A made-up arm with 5 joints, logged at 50 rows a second.
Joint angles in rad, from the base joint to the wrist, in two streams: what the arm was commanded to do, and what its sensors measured. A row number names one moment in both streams.
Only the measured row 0 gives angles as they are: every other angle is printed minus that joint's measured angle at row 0.
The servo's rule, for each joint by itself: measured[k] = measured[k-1] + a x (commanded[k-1-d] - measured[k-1]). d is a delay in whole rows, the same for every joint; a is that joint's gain. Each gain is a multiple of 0.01, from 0.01 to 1. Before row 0 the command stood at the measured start. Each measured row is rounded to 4 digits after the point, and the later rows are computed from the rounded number. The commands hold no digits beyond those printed.
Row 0, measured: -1.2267, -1.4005, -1.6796, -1.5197, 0.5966
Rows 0 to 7, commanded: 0.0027, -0.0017, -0.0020, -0.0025, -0.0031; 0.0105, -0.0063, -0.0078, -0.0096, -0.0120; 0.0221, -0.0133, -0.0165, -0.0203, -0.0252; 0.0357, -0.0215, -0.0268, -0.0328, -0.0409; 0.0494, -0.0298, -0.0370, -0.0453, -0.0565; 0.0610, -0.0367, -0.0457, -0.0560, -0.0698; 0.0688, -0.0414, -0.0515, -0.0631, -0.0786; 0.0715, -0.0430, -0.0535, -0.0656, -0.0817
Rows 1 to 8, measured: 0.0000, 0.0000, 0.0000, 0.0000, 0.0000; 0.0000, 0.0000, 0.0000, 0.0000, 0.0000; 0.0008, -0.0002, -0.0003, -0.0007, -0.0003; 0.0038, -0.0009, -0.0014, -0.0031, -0.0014; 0.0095, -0.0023, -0.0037, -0.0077, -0.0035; 0.0176, -0.0044, -0.0072, -0.0145, -0.0069; 0.0275, -0.0072, -0.0117, -0.0228, -0.0114; 0.0379, -0.0104, -0.0168, -0.0318, -0.0167
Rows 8 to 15, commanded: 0.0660, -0.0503, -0.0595, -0.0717, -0.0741; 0.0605, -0.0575, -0.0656, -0.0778, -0.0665; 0.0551, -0.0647, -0.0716, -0.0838, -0.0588; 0.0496, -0.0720, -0.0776, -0.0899, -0.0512; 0.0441, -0.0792, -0.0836, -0.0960, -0.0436; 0.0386, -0.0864, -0.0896, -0.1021, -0.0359; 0.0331, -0.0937, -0.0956, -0.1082, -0.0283; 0.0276, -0.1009, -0.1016, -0.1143, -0.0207
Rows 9 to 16, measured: 0.0475, -0.0138, -0.0220, -0.0403, -0.0223; 0.0549, -0.0170, -0.0267, -0.0471, -0.0276; 0.0583, -0.0207, -0.0316, -0.0537, -0.0318; 0.0590, -0.0247, -0.0367, -0.0602, -0.0349; 0.0578, -0.0291, -0.0419, -0.0666, -0.0371; 0.0553, -0.0338, -0.0473, -0.0729, -0.0384; 0.0518, -0.0388, -0.0527, -0.0791, -0.0389; 0.0477, -0.0440, -0.0582, -0.0853, -0.0386
